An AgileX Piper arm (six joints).
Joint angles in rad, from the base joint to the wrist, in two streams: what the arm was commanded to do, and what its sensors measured. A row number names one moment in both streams.
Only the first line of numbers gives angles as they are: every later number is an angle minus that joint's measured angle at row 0.
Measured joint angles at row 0:
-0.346, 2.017, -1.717, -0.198, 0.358, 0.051
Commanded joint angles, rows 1 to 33:
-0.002, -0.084, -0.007, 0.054, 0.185, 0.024
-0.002, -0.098, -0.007, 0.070, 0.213, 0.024
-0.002, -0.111, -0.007, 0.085, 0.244, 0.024
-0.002, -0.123, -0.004, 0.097, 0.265, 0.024
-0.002, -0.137, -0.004, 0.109, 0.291, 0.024
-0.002, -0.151, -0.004, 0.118, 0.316, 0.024
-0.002, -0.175, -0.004, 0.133, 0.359, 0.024
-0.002, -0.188, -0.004, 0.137, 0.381, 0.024
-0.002, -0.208, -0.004, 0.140, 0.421, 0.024
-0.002, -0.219, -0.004, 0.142, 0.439, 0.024
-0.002, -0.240, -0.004, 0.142, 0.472, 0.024
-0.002, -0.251, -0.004, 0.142, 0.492, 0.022
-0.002, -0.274, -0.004, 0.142, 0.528, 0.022
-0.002, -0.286, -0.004, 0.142, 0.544, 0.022
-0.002, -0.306, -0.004, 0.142, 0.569, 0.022
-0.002, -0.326, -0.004, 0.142, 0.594, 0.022
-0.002, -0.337, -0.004, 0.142, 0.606, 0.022
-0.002, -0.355, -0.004, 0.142, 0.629, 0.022
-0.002, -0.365, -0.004, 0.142, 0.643, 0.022
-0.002, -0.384, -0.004, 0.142, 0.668, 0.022
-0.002, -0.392, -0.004, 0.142, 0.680, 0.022
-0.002, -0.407, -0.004, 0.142, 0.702, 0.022
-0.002, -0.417, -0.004, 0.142, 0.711, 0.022
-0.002, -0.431, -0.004, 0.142, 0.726, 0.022
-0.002, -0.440, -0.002, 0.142, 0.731, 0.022
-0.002, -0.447, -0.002, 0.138, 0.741, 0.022
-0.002, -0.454, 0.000, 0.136, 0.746, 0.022
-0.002, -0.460, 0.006, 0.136, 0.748, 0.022
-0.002, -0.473, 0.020, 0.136, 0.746, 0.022
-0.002, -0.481, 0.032, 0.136, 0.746, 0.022
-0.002, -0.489, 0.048, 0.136, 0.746, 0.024
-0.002, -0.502, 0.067, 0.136, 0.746, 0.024
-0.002, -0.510, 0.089, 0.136, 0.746, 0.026
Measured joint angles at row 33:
0.000, -0.475, 0.031, 0.138, 0.740, 0.024
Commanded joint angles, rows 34 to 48:
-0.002, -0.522, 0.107, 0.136, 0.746, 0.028
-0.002, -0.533, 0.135, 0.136, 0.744, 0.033
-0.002, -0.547, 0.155, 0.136, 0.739, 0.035
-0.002, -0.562, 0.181, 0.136, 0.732, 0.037
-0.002, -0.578, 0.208, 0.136, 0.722, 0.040
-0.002, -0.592, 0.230, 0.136, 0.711, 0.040
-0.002, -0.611, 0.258, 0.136, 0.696, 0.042
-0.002, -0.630, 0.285, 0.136, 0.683, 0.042
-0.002, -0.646, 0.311, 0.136, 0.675, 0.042
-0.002, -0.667, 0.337, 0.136, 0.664, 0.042
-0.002, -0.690, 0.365, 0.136, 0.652, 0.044
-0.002, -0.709, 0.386, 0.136, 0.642, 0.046
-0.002, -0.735, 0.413, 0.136, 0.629, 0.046
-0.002, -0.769, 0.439, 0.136, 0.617, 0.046
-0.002, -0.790, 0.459, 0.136, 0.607, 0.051
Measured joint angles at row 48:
0.000, -0.703, 0.384, 0.138, 0.658, 0.042
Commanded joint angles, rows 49 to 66:
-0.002, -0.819, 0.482, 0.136, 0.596, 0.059
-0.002, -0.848, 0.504, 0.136, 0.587, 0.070
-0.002, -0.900, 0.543, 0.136, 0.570, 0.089
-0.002, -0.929, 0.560, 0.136, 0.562, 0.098
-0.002, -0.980, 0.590, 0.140, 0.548, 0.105
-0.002, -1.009, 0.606, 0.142, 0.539, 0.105
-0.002, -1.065, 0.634, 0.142, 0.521, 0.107
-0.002, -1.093, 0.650, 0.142, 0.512, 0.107
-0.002, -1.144, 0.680, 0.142, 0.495, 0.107
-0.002, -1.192, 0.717, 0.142, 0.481, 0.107
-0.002, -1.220, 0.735, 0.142, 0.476, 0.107
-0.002, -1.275, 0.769, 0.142, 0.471, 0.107
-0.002, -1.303, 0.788, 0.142, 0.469, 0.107
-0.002, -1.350, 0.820, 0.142, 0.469, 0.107
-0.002, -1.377, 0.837, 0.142, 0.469, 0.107
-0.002, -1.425, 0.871, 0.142, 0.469, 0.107
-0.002, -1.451, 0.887, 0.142, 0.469, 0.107
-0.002, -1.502, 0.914, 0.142, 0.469, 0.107
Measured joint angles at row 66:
0.000, -1.394, 0.850, 0.138, 0.480, 0.105
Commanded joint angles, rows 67 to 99:
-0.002, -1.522, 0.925, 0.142, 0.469, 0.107
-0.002, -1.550, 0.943, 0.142, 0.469, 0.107
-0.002, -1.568, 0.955, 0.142, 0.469, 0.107
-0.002, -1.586, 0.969, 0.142, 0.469, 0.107
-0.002, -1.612, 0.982, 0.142, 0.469, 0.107
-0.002, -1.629, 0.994, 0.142, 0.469, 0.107
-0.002, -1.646, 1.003, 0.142, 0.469, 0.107
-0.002, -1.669, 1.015, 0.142, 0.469, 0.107
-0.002, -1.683, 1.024, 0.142, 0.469, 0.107
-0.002, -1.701, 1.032, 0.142, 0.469, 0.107
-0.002, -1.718, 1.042, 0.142, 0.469, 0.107
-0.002, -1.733, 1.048, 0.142, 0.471, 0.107
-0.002, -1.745, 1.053, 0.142, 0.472, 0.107
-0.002, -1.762, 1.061, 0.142, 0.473, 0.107
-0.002, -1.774, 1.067, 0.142, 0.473, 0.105
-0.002, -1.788, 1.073, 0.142, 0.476, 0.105
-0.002, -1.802, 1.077, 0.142, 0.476, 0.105
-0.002, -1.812, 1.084, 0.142, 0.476, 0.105
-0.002, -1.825, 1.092, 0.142, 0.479, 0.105
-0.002, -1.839, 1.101, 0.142, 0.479, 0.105
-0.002, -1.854, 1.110, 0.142, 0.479, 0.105
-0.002, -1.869, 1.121, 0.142, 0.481, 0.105
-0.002, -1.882, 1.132, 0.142, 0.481, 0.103
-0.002, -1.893, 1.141, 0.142, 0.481, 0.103
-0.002, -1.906, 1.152, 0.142, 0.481, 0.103
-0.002, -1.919, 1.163, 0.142, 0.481, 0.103
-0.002, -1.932, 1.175, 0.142, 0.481, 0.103
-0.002, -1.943, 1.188, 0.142, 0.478, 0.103
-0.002, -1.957, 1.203, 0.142, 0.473, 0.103
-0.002, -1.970, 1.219, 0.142, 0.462, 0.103
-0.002, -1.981, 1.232, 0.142, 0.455, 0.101
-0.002, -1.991, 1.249, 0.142, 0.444, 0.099
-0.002, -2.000, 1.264, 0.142, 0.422, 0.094
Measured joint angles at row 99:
0.000, -1.964, 1.213, 0.138, 0.478, 0.105
